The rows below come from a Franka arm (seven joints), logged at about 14 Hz.
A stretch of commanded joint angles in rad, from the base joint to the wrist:
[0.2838 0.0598 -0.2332 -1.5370 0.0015 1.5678 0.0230]
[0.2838 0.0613 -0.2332 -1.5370 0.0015 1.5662 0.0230]
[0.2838 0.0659 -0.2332 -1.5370 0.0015 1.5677 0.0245]
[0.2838 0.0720 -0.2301 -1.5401 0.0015 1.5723 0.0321]
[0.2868 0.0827 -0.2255 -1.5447 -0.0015 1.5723 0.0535]
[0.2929 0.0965 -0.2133 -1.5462 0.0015 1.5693 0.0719]
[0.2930 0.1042 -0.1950 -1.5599 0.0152 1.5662 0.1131]
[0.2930 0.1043 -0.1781 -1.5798 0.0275 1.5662 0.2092]
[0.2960 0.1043 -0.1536 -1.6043 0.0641 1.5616 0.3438]
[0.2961 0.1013 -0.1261 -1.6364 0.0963 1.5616 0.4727]
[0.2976 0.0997 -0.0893 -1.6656 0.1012 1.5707 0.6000]
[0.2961 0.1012 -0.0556 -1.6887 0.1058 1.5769 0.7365]
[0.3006 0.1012 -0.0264 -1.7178 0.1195 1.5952 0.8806]
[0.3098 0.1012 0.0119 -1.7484 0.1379 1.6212 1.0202]
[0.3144 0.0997 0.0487 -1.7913 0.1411 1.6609 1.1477]
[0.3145 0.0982 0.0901 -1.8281 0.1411 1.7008 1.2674]
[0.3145 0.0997 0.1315 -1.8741 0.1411 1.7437 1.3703]
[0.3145 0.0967 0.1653 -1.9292 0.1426 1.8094 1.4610]
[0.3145 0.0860 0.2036 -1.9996 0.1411 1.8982 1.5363]
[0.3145 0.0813 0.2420 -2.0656 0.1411 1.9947 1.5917]
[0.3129 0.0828 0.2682 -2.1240 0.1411 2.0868 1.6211]
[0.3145 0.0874 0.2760 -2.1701 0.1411 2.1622 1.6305]
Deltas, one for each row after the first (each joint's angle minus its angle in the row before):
[0.0000 0.0015 0.0000 0.0000 0.0000 -0.0016 0.0000]
[0.0000 0.0046 0.0000 0.0000 0.0000 0.0015 0.0015]
[0.0000 0.0061 0.0031 -0.0031 0.0000 0.0046 0.0076]
[0.0030 0.0107 0.0046 -0.0046 -0.0030 0.0000 0.0214]
[0.0061 0.0138 0.0122 -0.0015 0.0030 -0.0030 0.0184]
[0.0001 0.0077 0.0183 -0.0137 0.0137 -0.0031 0.0412]
[0.0000 0.0001 0.0169 -0.0199 0.0123 0.0000 0.0961]
[0.0030 0.0000 0.0245 -0.0245 0.0366 -0.0046 0.1346]
[0.0001 -0.0030 0.0275 -0.0321 0.0322 0.0000 0.1289]
[0.0015 -0.0016 0.0368 -0.0292 0.0049 0.0091 0.1273]
[-0.0015 0.0015 0.0337 -0.0231 0.0046 0.0062 0.1365]
[0.0045 0.0000 0.0292 -0.0291 0.0137 0.0183 0.1441]
[0.0092 0.0000 0.0383 -0.0306 0.0184 0.0260 0.1396]
[0.0046 -0.0015 0.0368 -0.0429 0.0032 0.0397 0.1275]
[0.0001 -0.0015 0.0414 -0.0368 0.0000 0.0399 0.1197]
[0.0000 0.0015 0.0414 -0.0460 0.0000 0.0429 0.1029]
[0.0000 -0.0030 0.0338 -0.0551 0.0015 0.0657 0.0907]
[0.0000 -0.0107 0.0383 -0.0704 -0.0015 0.0888 0.0753]
[0.0000 -0.0047 0.0384 -0.0660 0.0000 0.0965 0.0554]
[-0.0016 0.0015 0.0262 -0.0584 0.0000 0.0921 0.0294]
[0.0016 0.0046 0.0078 -0.0461 0.0000 0.0754 0.0094]

